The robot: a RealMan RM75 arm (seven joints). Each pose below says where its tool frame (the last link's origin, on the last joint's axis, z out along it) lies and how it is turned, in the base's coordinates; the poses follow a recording.
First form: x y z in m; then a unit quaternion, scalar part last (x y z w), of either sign.
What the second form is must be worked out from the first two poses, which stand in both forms.
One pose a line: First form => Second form
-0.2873, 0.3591, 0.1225, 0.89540, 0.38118, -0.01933, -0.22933 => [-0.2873, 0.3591, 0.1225], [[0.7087, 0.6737, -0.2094], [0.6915, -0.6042, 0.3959], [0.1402, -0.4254, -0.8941]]
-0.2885, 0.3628, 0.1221, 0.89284, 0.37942, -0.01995, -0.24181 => [-0.2885, 0.3628, 0.1221], [[0.7113, 0.6679, -0.2191], [0.6872, -0.5951, 0.4167], [0.1479, -0.4469, -0.8823]]
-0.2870, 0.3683, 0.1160, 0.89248, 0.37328, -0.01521, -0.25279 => [-0.2870, 0.3683, 0.1160], [[0.7209, 0.6586, -0.2159], [0.6740, -0.5935, 0.4399], [0.1616, -0.4626, -0.8717]]
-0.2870, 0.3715, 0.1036, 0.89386, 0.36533, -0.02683, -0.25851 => [-0.2870, 0.3715, 0.1036], [[0.7316, 0.6392, -0.2368], [0.6670, -0.5994, 0.4425], [0.1409, -0.4817, -0.8649]]
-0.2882, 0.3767, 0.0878, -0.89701, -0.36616, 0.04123, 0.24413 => [-0.2882, 0.3767, 0.0878], [[0.7285, 0.6368, -0.2527], [0.6770, -0.6127, 0.4078], [0.1048, -0.4682, -0.8774]]
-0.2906, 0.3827, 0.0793, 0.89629, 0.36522, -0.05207, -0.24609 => [-0.2906, 0.3827, 0.0793], [[0.7278, 0.6291, -0.2731], [0.6803, -0.6121, 0.4031], [0.0864, -0.4792, -0.8735]]
